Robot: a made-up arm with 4 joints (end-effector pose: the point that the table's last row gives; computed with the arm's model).
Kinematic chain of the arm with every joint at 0, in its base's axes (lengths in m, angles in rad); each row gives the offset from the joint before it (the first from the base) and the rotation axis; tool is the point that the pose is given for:
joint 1: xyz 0 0 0.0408 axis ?
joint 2: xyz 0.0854 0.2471 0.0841 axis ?
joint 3: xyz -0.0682 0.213 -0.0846 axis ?
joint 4: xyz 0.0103 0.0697 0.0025 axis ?
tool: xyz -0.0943 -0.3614 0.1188
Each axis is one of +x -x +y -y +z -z.
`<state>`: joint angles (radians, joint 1 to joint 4).
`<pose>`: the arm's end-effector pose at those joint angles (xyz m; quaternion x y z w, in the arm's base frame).
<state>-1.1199 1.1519 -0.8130 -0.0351</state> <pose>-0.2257 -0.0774 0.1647 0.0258 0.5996 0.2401 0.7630</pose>
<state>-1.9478 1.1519 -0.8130 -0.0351</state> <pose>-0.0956 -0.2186 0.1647 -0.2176 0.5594 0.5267 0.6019</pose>
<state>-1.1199 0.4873 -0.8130 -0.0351</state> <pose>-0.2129 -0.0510 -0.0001 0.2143 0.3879 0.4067 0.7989</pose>
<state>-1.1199 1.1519 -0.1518 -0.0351</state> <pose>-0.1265 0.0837 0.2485 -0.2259 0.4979 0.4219 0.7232</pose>
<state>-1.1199 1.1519 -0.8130 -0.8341</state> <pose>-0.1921 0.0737 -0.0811 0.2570 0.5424 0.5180 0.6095</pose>
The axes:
joint 1: -z
joint 2: +y
joint 3: -x
joint 4: -z

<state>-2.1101 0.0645 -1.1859 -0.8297</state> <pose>-0.3292 0.0513 -0.1490 0.4319 0.3551 0.8228 0.1014</pose>
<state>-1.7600 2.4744 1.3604 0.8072</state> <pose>-0.6241 0.3064 0.3231 0.7628 -0.0106 -0.6448 0.0463</pose>
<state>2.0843 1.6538 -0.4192 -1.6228</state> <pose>0.3121 -0.2721 -0.1839 0.6518 -0.3361 -0.3005 0.6098</pose>
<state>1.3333 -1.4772 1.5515 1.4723</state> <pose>0.6274 -0.1103 -0.3197 0.4831 0.5154 0.5993 0.3765</pose>
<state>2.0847 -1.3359 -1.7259 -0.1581</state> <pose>0.1137 -0.5857 -0.0601 -0.1036 -0.7122 -0.1505 0.6778</pose>
